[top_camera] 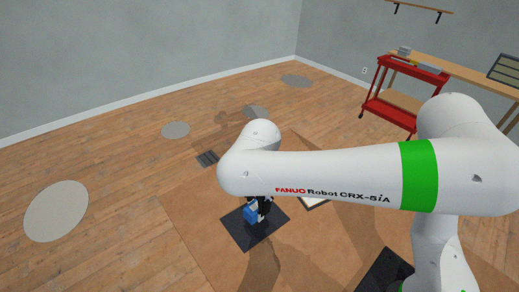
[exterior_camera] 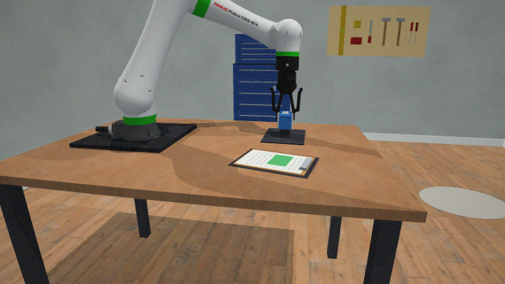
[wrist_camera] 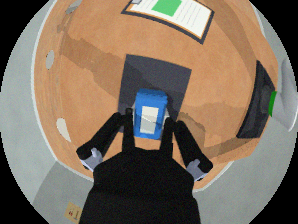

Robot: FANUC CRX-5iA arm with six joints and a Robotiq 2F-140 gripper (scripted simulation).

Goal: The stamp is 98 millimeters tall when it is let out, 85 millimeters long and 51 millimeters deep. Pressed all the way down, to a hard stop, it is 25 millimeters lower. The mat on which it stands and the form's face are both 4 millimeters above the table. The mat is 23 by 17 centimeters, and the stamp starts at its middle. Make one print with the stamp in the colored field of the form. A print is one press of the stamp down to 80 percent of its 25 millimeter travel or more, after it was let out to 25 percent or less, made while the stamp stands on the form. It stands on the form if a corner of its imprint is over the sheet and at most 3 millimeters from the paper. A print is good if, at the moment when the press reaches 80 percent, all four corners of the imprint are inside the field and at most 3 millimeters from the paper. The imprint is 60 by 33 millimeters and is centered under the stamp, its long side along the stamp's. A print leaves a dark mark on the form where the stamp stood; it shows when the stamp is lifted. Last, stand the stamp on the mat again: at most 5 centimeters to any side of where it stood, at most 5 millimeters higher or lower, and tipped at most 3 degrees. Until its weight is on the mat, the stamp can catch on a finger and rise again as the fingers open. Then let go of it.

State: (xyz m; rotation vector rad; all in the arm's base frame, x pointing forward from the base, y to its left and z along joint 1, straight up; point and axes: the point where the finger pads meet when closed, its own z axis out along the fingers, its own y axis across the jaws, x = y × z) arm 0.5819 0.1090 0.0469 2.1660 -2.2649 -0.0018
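My gripper is now 3 cm past the form, 32 cm to the left of it and 6 cm above it. Also, from my hand: black stamp base (5 cm below); then blue stamp (2 cm below); then mat (7 cm below).
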